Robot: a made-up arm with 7 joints. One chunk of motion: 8 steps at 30 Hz.
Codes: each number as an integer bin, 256 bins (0 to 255) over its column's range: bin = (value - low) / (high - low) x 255, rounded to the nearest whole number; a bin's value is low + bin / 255 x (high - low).
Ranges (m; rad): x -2..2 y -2..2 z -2..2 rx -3.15..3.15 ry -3.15..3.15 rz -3.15..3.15
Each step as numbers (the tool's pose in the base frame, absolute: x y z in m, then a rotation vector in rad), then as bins.
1 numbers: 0.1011 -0.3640 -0.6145 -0.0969 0.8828 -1.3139
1 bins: 134 104 88 124 163 74
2 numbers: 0.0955 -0.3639 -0.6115 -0.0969 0.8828 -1.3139
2 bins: 134 104 89 124 163 74
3 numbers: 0.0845 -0.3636 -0.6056 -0.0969 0.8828 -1.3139
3 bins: 133 104 89 124 163 74
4 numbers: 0.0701 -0.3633 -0.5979 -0.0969 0.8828 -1.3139
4 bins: 132 104 89 124 163 74
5 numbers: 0.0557 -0.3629 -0.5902 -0.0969 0.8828 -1.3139
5 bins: 131 104 90 124 163 74
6 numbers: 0.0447 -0.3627 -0.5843 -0.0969 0.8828 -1.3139
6 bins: 130 104 90 124 163 74
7 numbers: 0.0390 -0.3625 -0.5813 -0.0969 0.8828 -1.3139
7 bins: 130 104 90 124 163 74
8 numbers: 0.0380 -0.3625 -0.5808 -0.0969 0.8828 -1.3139
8 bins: 130 104 90 124 163 74
